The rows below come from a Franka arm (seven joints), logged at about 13 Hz.
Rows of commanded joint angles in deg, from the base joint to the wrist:
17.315 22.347 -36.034 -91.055 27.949 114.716 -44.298
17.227 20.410 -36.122 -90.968 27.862 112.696 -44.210
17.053 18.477 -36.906 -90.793 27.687 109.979 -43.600
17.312 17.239 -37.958 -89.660 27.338 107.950 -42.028
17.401 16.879 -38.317 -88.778 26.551 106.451 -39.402
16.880 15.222 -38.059 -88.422 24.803 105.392 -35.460
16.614 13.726 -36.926 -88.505 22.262 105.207 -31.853
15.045 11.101 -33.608 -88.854 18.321 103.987 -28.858
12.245 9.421 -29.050 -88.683 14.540 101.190 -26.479
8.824 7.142 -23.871 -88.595 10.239 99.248 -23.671
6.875 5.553 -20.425 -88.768 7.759 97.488 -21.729
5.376 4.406 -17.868 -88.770 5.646 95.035 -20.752
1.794 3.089 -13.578 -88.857 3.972 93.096 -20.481
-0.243 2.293 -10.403 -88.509 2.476 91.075 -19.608
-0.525 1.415 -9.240 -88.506 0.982 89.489 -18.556
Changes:
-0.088 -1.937 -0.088 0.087 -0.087 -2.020 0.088
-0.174 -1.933 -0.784 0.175 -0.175 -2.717 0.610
0.259 -1.238 -1.052 1.133 -0.349 -2.029 1.572
0.089 -0.360 -0.359 0.882 -0.787 -1.499 2.626
-0.521 -1.657 0.258 0.356 -1.748 -1.059 3.942
-0.266 -1.496 1.133 -0.083 -2.541 -0.185 3.607
-1.569 -2.625 3.318 -0.349 -3.941 -1.220 2.995
-2.800 -1.680 4.558 0.171 -3.781 -2.797 2.379
-3.421 -2.279 5.179 0.088 -4.301 -1.942 2.808
-1.949 -1.589 3.446 -0.173 -2.480 -1.760 1.942
-1.499 -1.147 2.557 -0.002 -2.113 -2.453 0.977
-3.582 -1.317 4.290 -0.087 -1.674 -1.939 0.271
-2.037 -0.796 3.175 0.348 -1.496 -2.021 0.873
-0.282 -0.878 1.163 0.003 -1.494 -1.586 1.052

